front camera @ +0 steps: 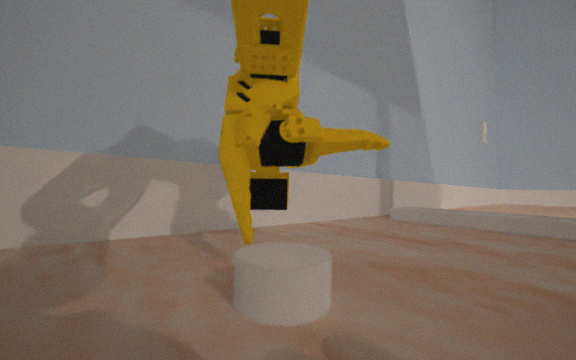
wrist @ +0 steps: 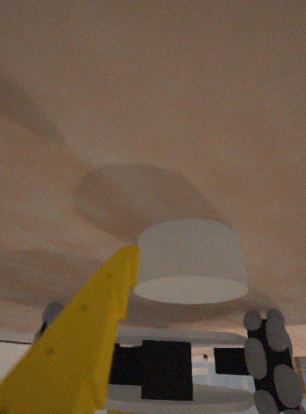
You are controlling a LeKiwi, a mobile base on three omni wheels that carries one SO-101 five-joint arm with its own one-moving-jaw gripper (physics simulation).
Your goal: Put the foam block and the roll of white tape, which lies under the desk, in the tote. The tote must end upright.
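Seen in the pictures: hand at its tool point: (front camera: 252,236) (wrist: 137,260); arm's base at its link origin: (wrist: 163,406).
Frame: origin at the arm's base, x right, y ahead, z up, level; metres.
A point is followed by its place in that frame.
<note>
The roll of white tape (front camera: 283,287) {x 0.003, y 0.151, z -0.073 m} (wrist: 191,255) {x 0.001, y 0.200, z -0.073 m} lies flat on the floor, in the lower middle of the front view and right of the fixed jaw in the wrist view. My gripper (front camera: 318,193) is wide open and empty. Its fixed jaw (wrist: 92,320) {x -0.026, y 0.231, z -0.046 m} points down, with the tip close to the roll's upper left rim in the front view; whether it touches is unclear. The moving jaw is swung out to the right in the front view and is outside the wrist picture. The foam block and the tote do not show in either view.
A blue wall (front camera: 125,65) {x -0.182, y 0.314, z 0.105 m} with a pale lower band stands behind the arm. A low grey ledge (front camera: 480,222) {x 0.318, y 0.417, z -0.077 m} runs along the floor at the right. The wrist view shows my base's black body (wrist: 167,370) {x 0.000, y 0.058, z -0.031 m} and a wheel (wrist: 272,360) beyond the roll.
</note>
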